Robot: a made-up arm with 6 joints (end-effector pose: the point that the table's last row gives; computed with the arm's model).
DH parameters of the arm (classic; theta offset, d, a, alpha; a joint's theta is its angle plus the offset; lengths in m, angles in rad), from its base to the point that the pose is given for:
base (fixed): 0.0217 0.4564 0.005 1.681
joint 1: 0 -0.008 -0.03 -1.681
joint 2: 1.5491 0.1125 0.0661 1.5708
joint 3: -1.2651 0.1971 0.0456 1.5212
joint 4: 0 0.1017 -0.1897 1.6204
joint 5: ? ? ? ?
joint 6: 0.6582 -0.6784 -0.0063 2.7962
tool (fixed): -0.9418 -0.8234 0 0
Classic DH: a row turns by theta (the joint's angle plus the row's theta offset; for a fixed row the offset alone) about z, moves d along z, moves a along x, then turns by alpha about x.
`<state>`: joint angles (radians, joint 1 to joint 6).
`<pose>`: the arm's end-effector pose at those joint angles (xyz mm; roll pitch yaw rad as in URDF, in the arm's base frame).
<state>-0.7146 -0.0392 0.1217 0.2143 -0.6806 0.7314</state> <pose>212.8 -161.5 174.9 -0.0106 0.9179 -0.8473</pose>
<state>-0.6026 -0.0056 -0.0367 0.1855 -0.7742 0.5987</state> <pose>293.4 -135.5 202.9 0.2364 0.7964 -0.5313</pose>
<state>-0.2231 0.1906 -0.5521 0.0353 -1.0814 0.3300</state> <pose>436.7 2.6 366.2 0.4099 0.3892 -0.0255</pose>
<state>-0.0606 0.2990 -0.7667 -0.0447 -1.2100 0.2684</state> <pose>444.8 61.9 440.5 0.3453 0.2465 0.0723</pose>
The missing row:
joint 5: -1.4737 -0.1378 -0.0328 -1.2934
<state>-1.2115 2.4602 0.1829 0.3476 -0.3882 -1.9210</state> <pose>162.7 121.0 925.9 -2.0233 -0.1953 -0.5689</pose>
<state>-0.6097 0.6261 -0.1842 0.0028 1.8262 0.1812</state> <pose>649.4 225.6 629.0 -1.6782 0.2996 0.7651</pose>
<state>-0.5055 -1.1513 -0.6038 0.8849 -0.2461 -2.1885</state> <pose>346.0 -34.8 508.8 -0.0648 0.3347 1.4279</pose>
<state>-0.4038 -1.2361 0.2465 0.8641 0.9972 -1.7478</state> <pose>91.5 -399.0 572.8 -0.6456 0.4310 -0.1150</pose>
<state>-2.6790 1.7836 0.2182 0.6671 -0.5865 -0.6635</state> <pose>115.8 546.2 345.5 -2.8792 0.7154 0.9055</pose>
